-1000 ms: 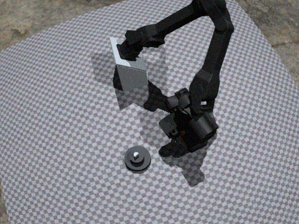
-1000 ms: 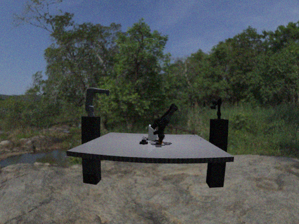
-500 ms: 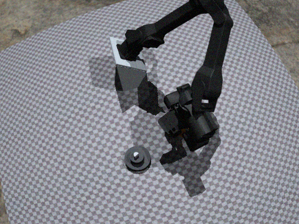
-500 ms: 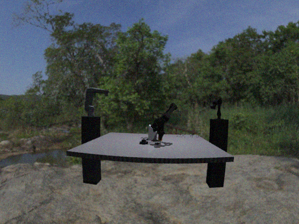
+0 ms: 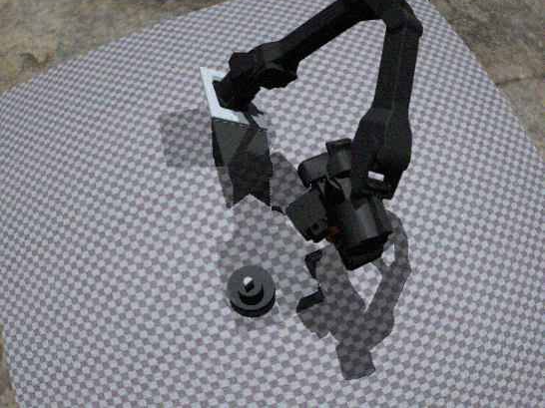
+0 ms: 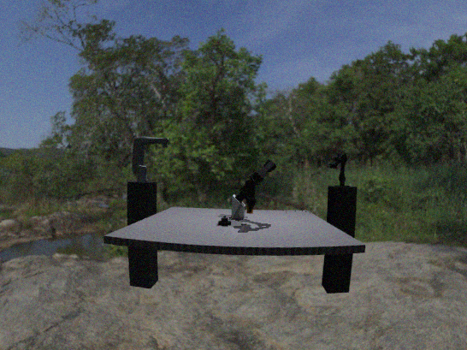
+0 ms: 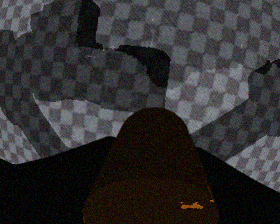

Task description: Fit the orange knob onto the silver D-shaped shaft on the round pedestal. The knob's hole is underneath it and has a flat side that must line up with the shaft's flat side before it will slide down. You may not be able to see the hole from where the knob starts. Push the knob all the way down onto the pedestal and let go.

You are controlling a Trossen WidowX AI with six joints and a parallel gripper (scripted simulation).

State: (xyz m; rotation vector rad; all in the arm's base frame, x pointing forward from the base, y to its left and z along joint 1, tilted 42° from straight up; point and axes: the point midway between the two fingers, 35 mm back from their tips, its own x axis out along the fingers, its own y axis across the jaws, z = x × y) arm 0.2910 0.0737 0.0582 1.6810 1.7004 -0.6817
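Right now the round dark pedestal is 16 cm to the right of my gripper tip, 6 cm below it and 3 cm ahead of it. The rest, counted from my gripper tip: orange knob: 4 cm above.
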